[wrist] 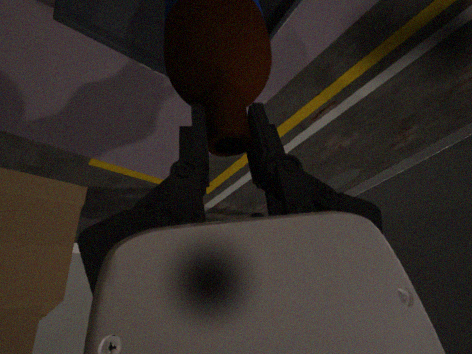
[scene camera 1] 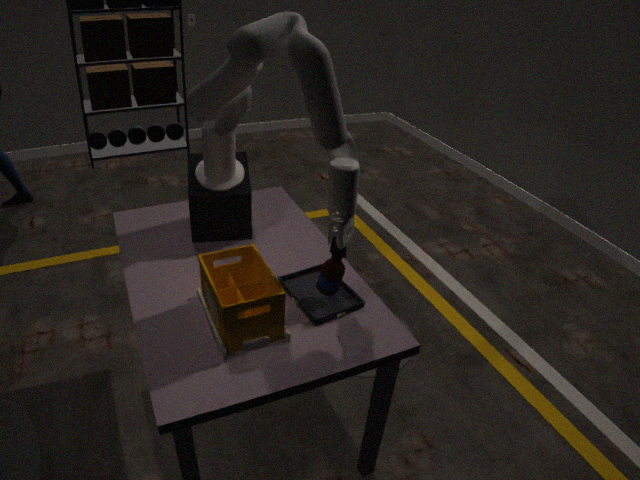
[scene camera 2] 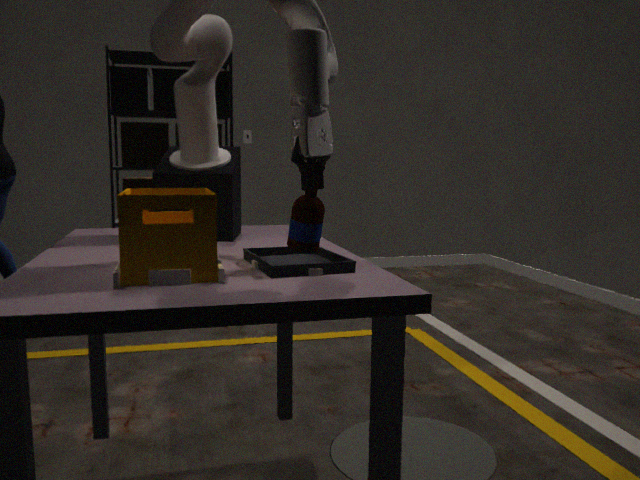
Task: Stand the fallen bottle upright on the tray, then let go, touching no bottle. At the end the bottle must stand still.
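Note:
The bottle (scene camera 1: 330,273) (scene camera 2: 307,222) (wrist: 217,55), dark red-brown with a blue band, is near upright, with a slight lean in both scene views. Its base is over the dark tray (scene camera 1: 310,303) (scene camera 2: 289,270) (wrist: 105,25); the tray's rim hides the base in scene camera 2, and I cannot tell whether it rests on the tray floor. My gripper (scene camera 1: 337,254) (scene camera 2: 311,189) (wrist: 225,122) points down from above and is shut on the bottle's neck, one finger on each side in the wrist view. The bottle's mouth shows between the fingers.
A yellow-orange crate (scene camera 1: 253,322) (scene camera 2: 168,242) with inner dividers stands beside the tray, on its left in the scene views. The arm's black base block (scene camera 1: 221,214) (scene camera 2: 227,206) stands at the table's back. The table's right edge runs close past the tray.

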